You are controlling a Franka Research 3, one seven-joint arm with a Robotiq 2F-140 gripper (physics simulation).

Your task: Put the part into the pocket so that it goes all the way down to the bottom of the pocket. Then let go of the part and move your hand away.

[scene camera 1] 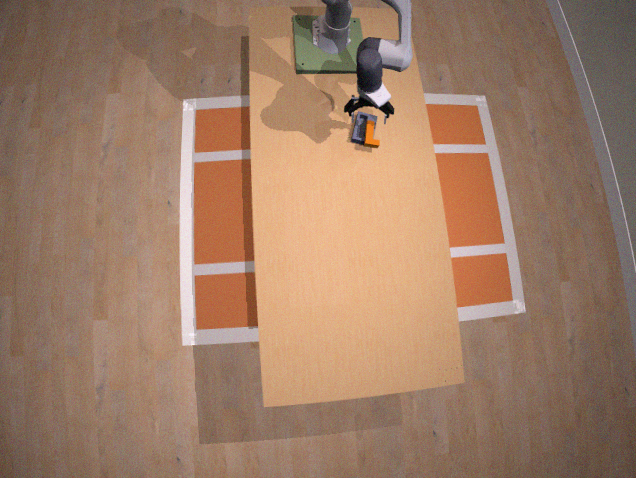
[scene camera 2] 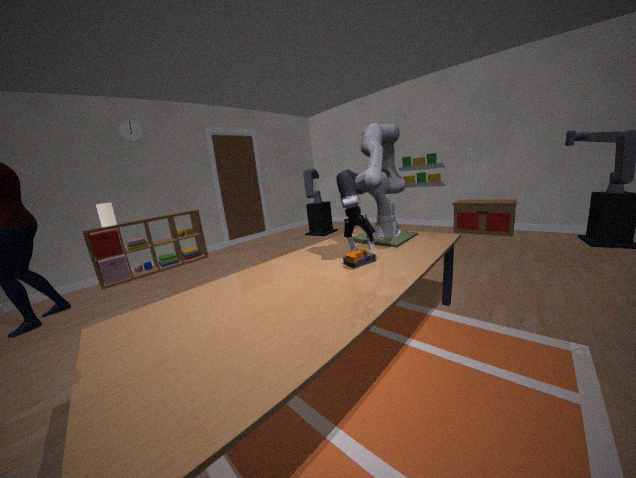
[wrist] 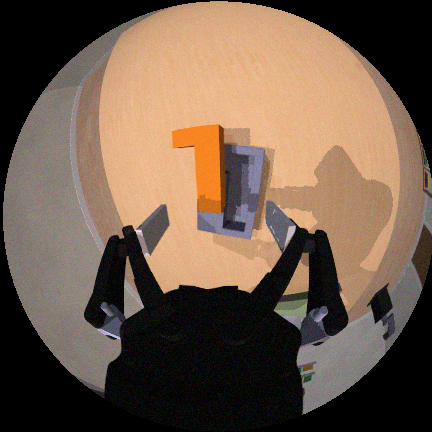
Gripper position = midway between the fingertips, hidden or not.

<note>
My gripper (scene camera 2: pixel 362 249) is open, holding nothing. Also in view: an orange L-shaped part (wrist: pixel 208 140). Further things: a pocket block (wrist: pixel 243 165).
My gripper also shows in the wrist view (wrist: pixel 215 212).
</note>
